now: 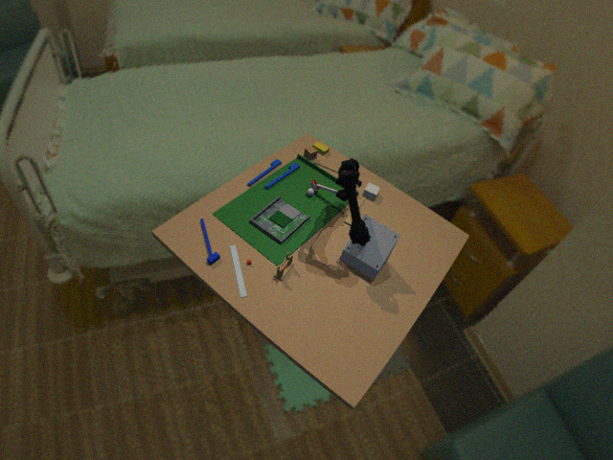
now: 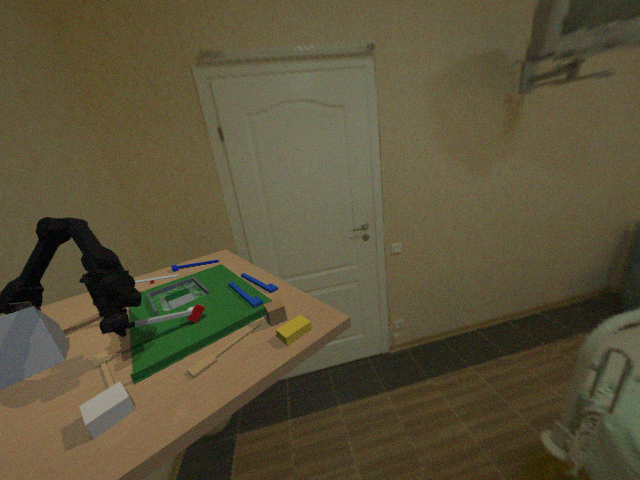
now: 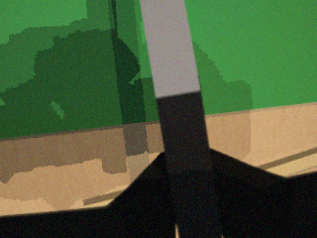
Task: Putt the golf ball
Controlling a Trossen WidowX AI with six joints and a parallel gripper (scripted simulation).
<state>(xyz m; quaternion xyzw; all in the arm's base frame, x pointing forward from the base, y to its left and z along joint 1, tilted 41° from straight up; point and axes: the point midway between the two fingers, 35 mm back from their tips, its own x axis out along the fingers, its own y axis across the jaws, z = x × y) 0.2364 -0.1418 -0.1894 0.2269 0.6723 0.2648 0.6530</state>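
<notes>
The red putter lies 10 cm ahead of my gripper tip and 1 cm to the left of it. From my gripper tip the other things lie so: white golf ball 20 cm ahead, 6 cm to the left, 5 cm below; then brown block 42 cm ahead, 23 cm to the right, 4 cm below; then white block 5 cm behind, 24 cm to the right, 5 cm below.
</notes>
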